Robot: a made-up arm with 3 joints. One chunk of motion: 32 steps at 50 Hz.
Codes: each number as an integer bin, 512 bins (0 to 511) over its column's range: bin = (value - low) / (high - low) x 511, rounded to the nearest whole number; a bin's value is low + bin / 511 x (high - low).
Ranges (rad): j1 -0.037..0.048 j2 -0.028..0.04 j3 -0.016..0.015
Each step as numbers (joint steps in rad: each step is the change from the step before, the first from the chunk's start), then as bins.
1 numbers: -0.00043 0.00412 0.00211
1 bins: 220 241 299
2 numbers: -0.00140 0.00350 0.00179
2 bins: 214 237 293
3 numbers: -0.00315 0.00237 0.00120
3 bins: 203 228 284
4 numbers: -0.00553 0.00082 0.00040
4 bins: 189 217 270
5 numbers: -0.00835 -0.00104 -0.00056
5 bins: 172 203 255
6 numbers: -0.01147 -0.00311 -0.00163
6 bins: 153 187 237
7 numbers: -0.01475 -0.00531 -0.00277
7 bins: 134 171 218
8 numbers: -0.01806 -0.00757 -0.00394
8 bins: 114 154 199
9 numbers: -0.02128 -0.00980 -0.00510
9 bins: 95 137 180
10 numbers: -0.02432 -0.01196 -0.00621
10 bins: 76 121 161
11 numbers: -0.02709 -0.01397 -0.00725
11 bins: 60 105 144
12 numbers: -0.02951 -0.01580 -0.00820
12 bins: 45 92 129
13 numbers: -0.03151 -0.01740 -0.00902
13 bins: 33 80 115
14 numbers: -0.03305 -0.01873 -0.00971
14 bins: 24 70 104
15 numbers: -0.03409 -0.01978 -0.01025
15 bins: 17 62 95
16 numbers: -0.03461 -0.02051 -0.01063
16 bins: 14 56 89
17 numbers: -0.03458 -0.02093 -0.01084
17 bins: 15 53 85
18 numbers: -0.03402 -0.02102 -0.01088
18 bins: 18 52 84
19 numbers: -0.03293 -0.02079 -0.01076
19 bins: 24 54 86
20 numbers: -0.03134 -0.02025 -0.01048
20 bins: 34 58 91
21 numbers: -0.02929 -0.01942 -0.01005
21 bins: 46 64 98
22 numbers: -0.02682 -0.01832 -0.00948
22 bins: 61 73 107
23 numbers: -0.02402 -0.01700 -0.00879
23 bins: 78 83 119
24 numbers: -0.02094 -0.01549 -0.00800
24 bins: 97 94 132
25 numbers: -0.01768 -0.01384 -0.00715
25 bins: 116 106 146
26 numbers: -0.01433 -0.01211 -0.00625
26 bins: 136 119 161
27 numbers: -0.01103 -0.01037 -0.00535
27 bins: 156 132 176
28 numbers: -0.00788 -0.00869 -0.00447
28 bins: 175 145 190
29 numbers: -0.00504 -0.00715 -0.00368
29 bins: 192 157 203
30 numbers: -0.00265 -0.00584 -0.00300
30 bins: 207 167 214
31 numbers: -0.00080 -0.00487 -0.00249
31 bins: 218 174 223
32 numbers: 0.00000 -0.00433 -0.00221
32 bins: 222 178 227
